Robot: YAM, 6 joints.
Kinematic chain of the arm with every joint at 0, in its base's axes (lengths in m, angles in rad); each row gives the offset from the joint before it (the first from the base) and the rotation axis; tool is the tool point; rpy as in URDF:
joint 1: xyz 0 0 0.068 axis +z
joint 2: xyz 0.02 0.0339 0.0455 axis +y
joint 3: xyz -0.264 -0.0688 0 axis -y
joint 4: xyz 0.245 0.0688 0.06 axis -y
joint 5: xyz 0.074 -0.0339 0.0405 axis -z
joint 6: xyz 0.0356 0 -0.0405 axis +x
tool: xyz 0 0 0 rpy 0 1.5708 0
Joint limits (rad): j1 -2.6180..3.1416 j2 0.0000..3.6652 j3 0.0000..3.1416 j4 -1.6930..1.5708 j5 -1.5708..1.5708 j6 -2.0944..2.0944
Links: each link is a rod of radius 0.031 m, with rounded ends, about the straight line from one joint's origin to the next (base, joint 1, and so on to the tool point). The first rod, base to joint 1, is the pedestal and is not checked.
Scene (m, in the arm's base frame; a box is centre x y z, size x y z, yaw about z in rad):
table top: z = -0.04
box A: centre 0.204 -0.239 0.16 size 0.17 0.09 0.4 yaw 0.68
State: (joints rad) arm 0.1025 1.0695 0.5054 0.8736 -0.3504 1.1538
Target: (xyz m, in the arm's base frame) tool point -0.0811 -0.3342 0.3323
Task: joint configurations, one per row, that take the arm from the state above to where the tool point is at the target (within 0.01 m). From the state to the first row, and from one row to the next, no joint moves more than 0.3 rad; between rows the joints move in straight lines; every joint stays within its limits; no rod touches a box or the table.
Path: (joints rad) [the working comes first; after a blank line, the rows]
Joints at the target: -1.8231 1.4933 0.9417 0.8573 -0.1383 1.1538
Straight joint move there: touches box A.

1: -0.1535 1.0731 0.7067 0.8596 -0.3637 1.1283
2: -0.4095 1.0767 0.9081 0.8456 -0.3770 1.1028
3: -0.6656 1.0803 1.1094 0.8316 -0.3903 1.0773
4: -0.9216 1.0839 1.3108 0.8175 -0.4036 1.0518
5: -1.1776 1.0875 1.5121 0.8035 -0.4169 1.0263
6: -1.3928 1.2228 1.3220 0.8215 -0.3240 1.0688
7: -1.6080 1.3580 1.1318 0.8394 -0.2312 1.1113
8: -1.8231 1.4933 0.9417 0.8573 -0.1383 1.1538

